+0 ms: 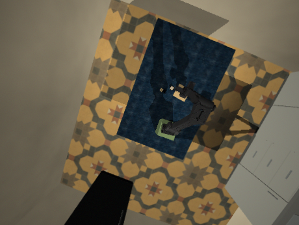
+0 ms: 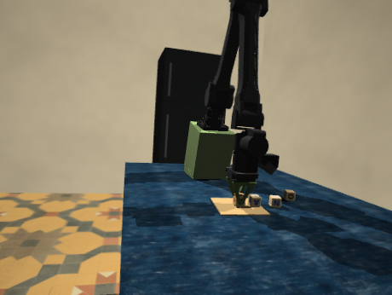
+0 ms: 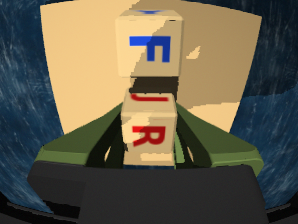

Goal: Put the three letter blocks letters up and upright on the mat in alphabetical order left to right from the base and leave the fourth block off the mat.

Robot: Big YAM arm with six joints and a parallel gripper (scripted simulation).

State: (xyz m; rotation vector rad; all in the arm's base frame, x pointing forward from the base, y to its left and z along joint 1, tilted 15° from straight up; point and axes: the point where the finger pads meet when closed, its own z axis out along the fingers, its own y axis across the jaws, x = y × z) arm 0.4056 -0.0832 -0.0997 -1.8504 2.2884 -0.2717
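Right now the tan mat is 2 cm below my hand.
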